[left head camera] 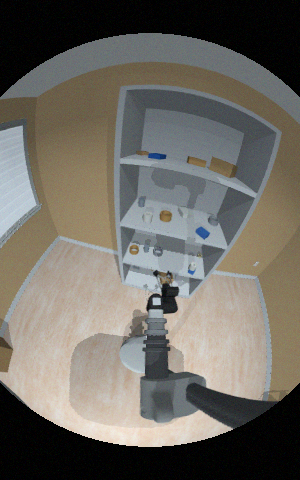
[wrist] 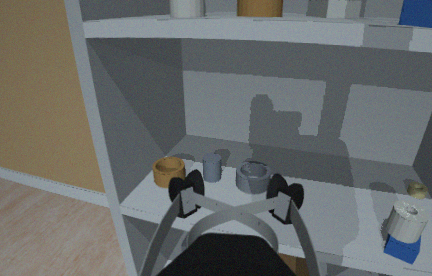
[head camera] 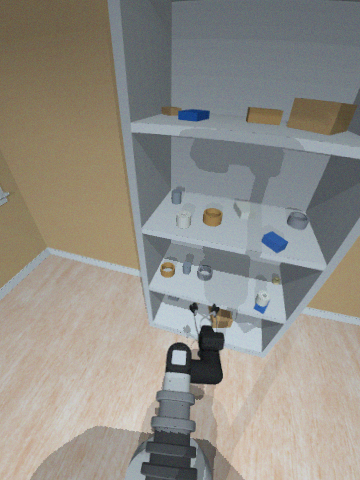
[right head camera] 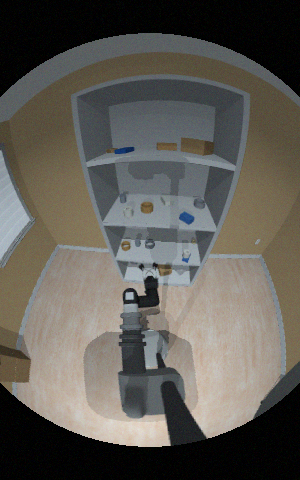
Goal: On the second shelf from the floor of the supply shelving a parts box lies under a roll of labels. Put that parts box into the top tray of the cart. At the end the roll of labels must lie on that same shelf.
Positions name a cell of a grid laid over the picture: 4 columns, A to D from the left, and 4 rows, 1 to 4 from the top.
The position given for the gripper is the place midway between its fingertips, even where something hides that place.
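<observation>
Gripper (wrist: C3) visible. White roll of labels (wrist: D4), visible too. Grey supply shelving (head camera: C1), (left head camera: C2), (right head camera: B1), (wrist: D2).
</observation>
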